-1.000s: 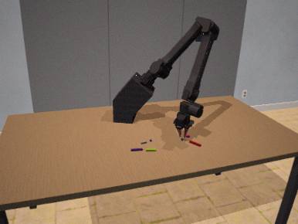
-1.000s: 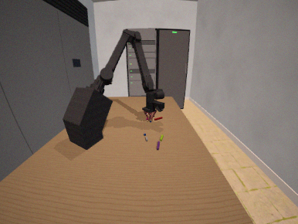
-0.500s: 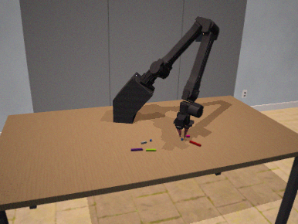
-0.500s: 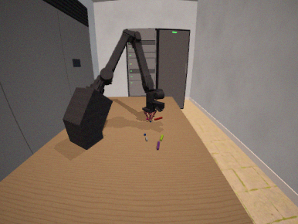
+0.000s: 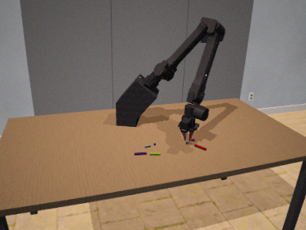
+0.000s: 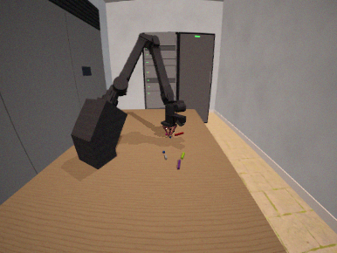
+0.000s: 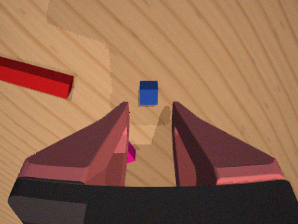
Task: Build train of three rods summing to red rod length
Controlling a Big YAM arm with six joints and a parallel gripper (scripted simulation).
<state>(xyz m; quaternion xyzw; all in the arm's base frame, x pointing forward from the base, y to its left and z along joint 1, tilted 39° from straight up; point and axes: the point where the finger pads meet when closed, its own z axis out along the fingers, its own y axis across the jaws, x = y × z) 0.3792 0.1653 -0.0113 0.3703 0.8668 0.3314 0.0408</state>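
Right now my hand is 20 mm past the magenta rod, 50 mm to the right of it and 20 mm above it. From my hand the other things lie so: grey rod (20 mm behind, 220 mm to the right, 20 mm below); red rod (70 mm ahead, 50 mm to the left, 20 mm below); lime rod (70 mm ahead, 210 mm to the right, 20 mm below).
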